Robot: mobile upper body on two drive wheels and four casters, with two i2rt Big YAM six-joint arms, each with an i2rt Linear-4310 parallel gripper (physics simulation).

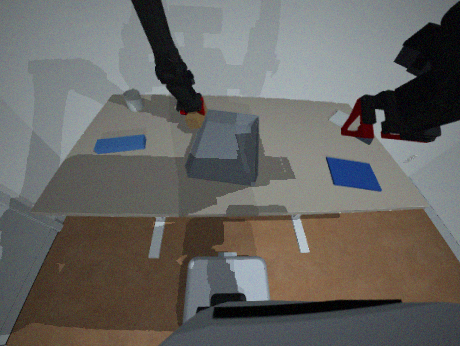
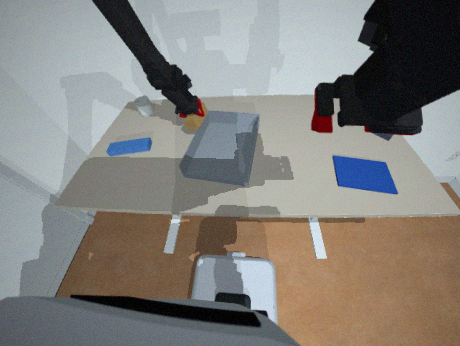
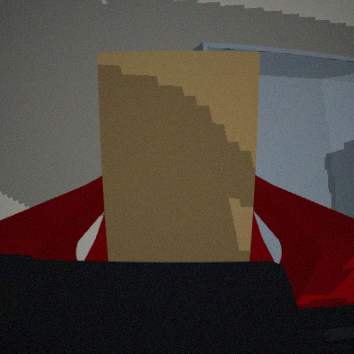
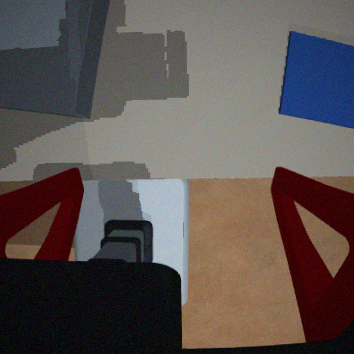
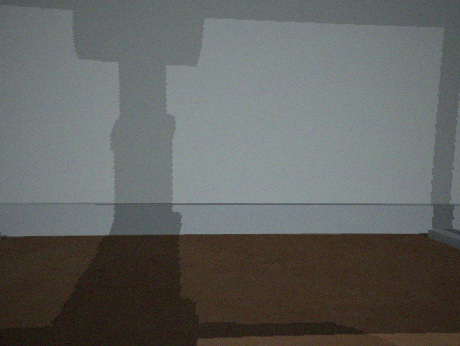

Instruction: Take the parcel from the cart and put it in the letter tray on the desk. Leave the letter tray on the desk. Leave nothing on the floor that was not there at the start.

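Frame: origin at the left arm's base, x left, y ahead, z down, level; centimetres.
Seen in the pictures: left gripper, fingertip midpoint: (image 2: 199, 116) (image 3: 178, 177); right gripper, fingertip midpoint: (image 1: 362, 133) (image 2: 338, 127) (image 4: 176, 177).
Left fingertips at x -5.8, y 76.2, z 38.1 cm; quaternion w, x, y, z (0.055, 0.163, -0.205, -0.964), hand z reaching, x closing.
Note:
Offsets run from my left fingertips to a thing's middle. Level surfaces: height alone.
The tan box-shaped parcel {dz -1.2, dx +0.6, dy -1.5 cm} (image 1: 194, 120) (image 2: 195, 122) (image 3: 177, 160) is held in my left gripper (image 1: 193, 107) (image 2: 192, 109) (image 3: 178, 177), which is shut on it. The parcel is at the left of the grey-blue letter tray {dz +4.4, dx -12.9, dy -13.0 cm} (image 1: 222, 172) (image 2: 215, 175) (image 3: 305, 125) (image 4: 37, 80), near its far left corner. Whether they touch is unclear. The tray stands upright on the desk {dz +7.9 cm} (image 1: 300, 195) (image 2: 300, 197) (image 4: 225, 145), with no item seen in it. My right gripper (image 1: 372, 131) (image 2: 347, 127) (image 4: 176, 177) is open and empty above the right part of the desk. The cart does not show.
A blue block {dz +6.4, dx +32.9, dy -13.4 cm} (image 1: 120, 144) (image 2: 129, 146) and a whitish cup {dz +3.1, dx +37.0, dy +18.3 cm} (image 1: 133, 100) (image 2: 144, 106) stand at the desk's left. A flat blue book-like item {dz +7.5, dx -67.4, dy -25.4 cm} (image 1: 353, 174) (image 2: 365, 174) (image 4: 320, 80) lies at the right. A white flat item {dz +7.4, dx -80.7, dy +15.1 cm} (image 1: 340, 118) and a dark one lie farther back.

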